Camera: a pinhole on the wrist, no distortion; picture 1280 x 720 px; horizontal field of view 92.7 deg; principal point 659.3 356.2 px. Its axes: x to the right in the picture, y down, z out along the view. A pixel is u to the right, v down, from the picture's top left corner.
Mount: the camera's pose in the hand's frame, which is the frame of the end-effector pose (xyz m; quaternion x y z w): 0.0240 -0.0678 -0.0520 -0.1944 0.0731 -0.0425 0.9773
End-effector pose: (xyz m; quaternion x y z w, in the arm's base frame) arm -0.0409 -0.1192 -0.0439 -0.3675 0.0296 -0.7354 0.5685
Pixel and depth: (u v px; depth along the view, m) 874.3 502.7 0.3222
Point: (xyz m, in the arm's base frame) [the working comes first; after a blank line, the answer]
In the camera's frame: 0.1135 0.0773 0.3222

0.1475 -0.2483 0.1462
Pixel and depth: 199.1 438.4 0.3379
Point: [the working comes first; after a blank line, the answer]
In the camera's frame: -0.2547 0.0455 0.3379

0.2340 0.0835 0.0077
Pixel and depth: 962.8 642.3 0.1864
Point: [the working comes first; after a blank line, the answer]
In the camera's frame: 0.0927 0.0873 0.1864

0.0471 -0.2458 0.0519
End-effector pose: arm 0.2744 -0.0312 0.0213 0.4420 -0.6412 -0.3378 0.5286
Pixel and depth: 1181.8 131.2 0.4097
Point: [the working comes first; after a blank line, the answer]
In the camera's frame: 0.3506 -0.1510 0.4097

-0.0561 -0.4722 0.0279
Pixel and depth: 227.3 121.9 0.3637
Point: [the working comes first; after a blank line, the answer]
In the camera's frame: -0.2573 -0.1396 0.3637

-0.0680 0.1099 -0.1534
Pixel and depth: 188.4 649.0 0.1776
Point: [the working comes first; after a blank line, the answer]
In the camera's frame: -0.1370 0.0852 0.1776

0.1665 0.0729 0.0546
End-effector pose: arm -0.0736 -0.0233 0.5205 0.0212 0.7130 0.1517 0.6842
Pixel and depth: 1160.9 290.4 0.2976
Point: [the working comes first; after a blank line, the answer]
In the camera's frame: 0.2445 -0.0321 0.2976

0.1071 0.0756 0.2125
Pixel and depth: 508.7 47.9 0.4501
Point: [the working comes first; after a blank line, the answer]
In the camera's frame: -0.1110 -0.2273 0.4501

0.3980 -0.0351 0.5140
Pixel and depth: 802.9 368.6 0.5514
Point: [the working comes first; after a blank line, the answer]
In the camera's frame: 0.1297 0.0112 0.5514

0.3109 0.2425 0.3128
